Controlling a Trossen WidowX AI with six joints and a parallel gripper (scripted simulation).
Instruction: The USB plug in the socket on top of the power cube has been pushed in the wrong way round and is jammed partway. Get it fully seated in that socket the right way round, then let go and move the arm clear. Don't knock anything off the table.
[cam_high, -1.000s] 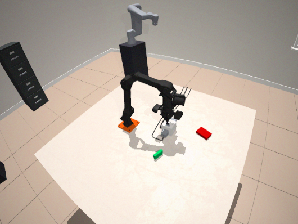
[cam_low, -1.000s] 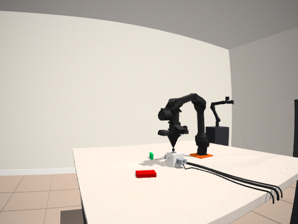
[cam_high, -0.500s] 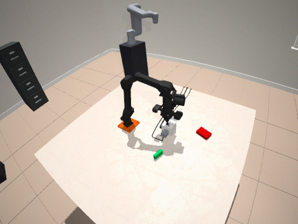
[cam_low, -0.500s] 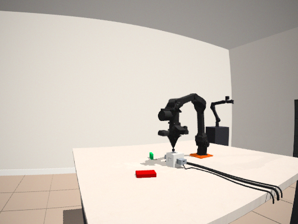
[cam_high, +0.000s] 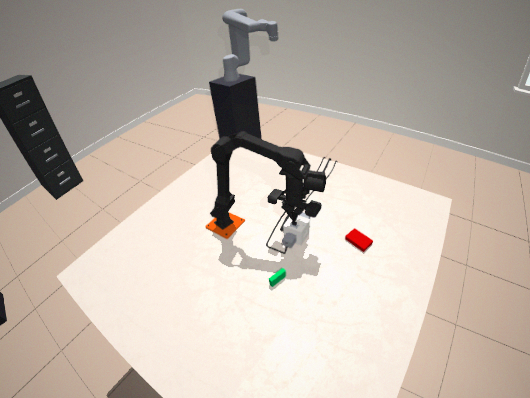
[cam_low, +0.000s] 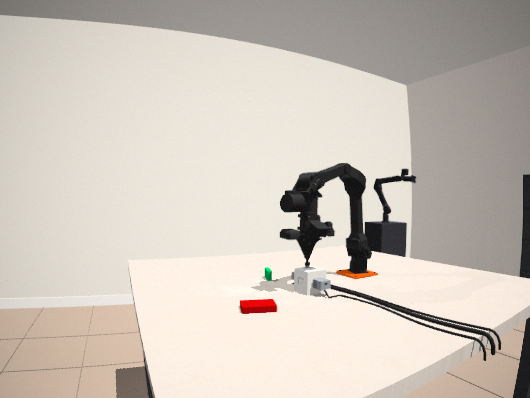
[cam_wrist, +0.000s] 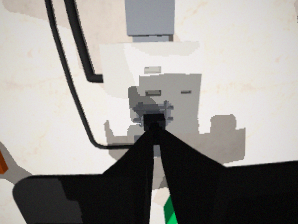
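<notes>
Now: the black USB plug 10 mm below my gripper tip. The rest, counted from my gripper tip: red block 200 mm ahead, 150 mm to the left, 100 mm below; then green block 180 mm to the right, 90 mm below, 80 mm ahead.
</notes>
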